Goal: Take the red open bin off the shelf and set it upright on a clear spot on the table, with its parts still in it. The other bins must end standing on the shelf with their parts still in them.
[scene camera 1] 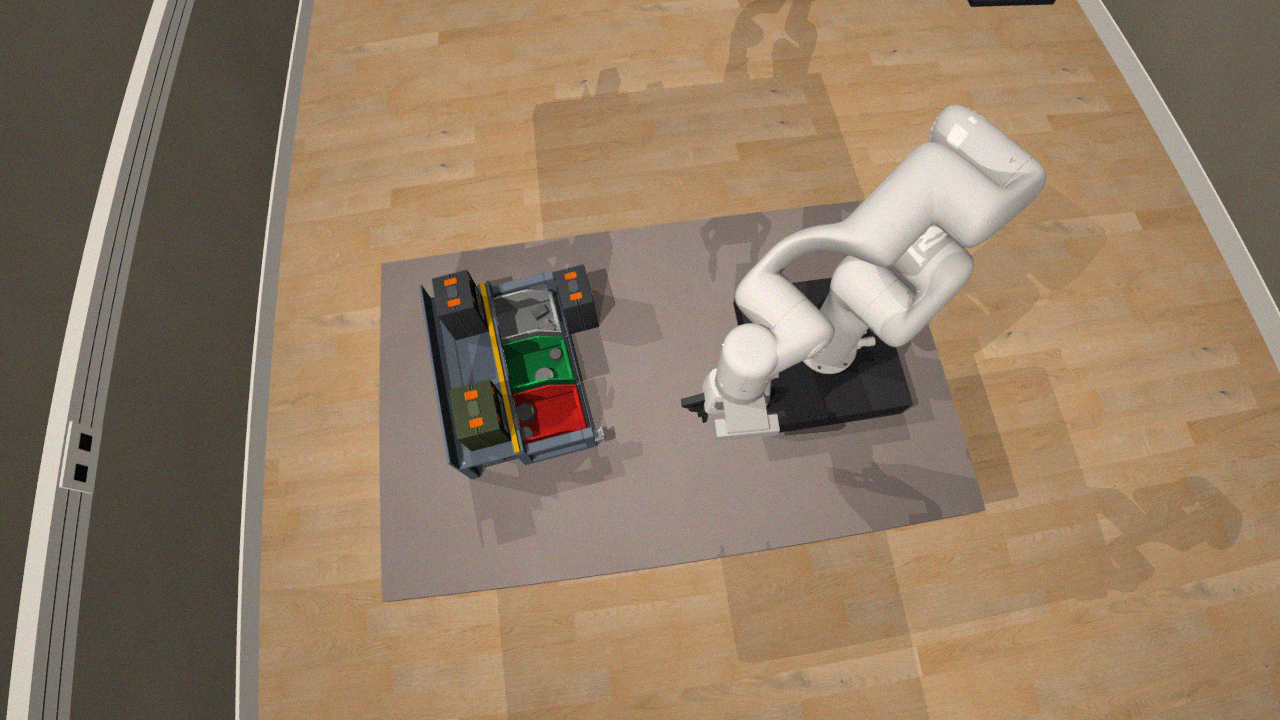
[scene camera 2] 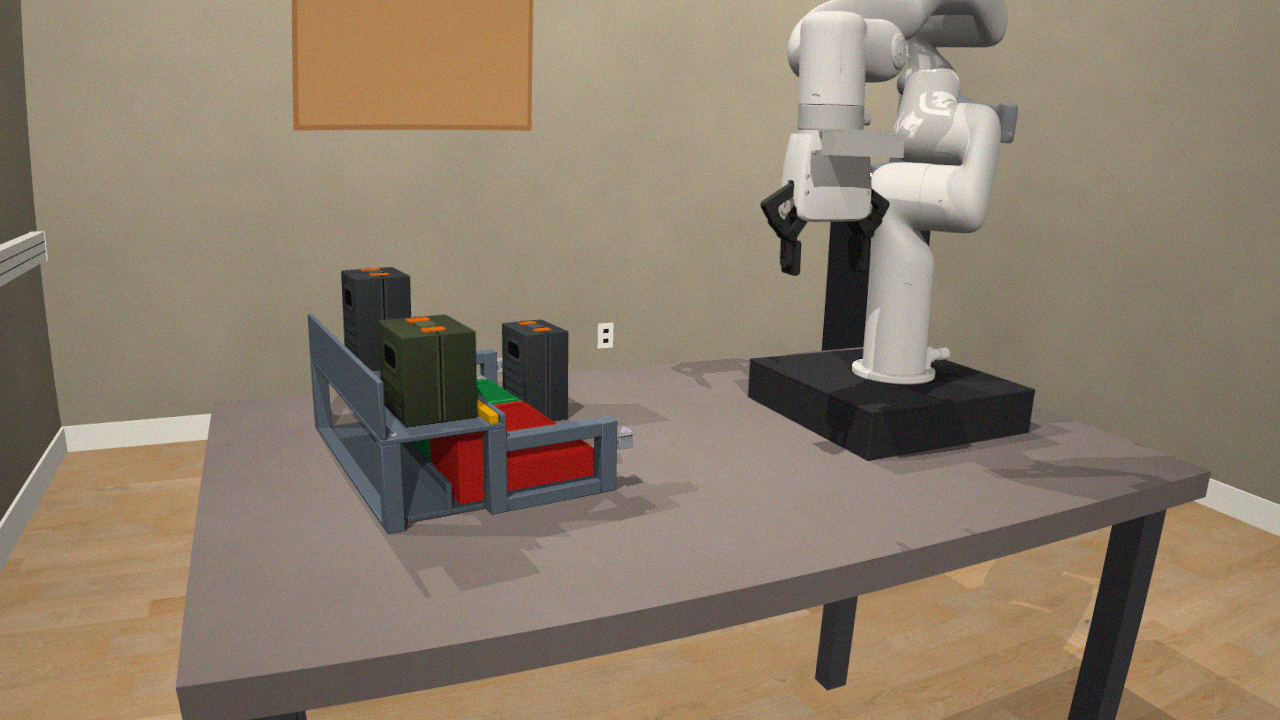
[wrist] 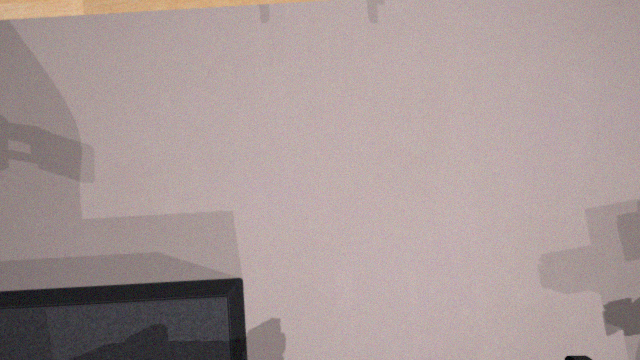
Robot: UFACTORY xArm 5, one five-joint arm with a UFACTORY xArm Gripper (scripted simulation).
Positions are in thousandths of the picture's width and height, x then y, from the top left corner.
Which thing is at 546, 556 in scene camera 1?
The gripper.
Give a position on a shelf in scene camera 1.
356, 505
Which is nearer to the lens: the red open bin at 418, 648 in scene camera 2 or the green bin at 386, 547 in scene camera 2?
The red open bin.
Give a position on an olive box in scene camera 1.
375, 585
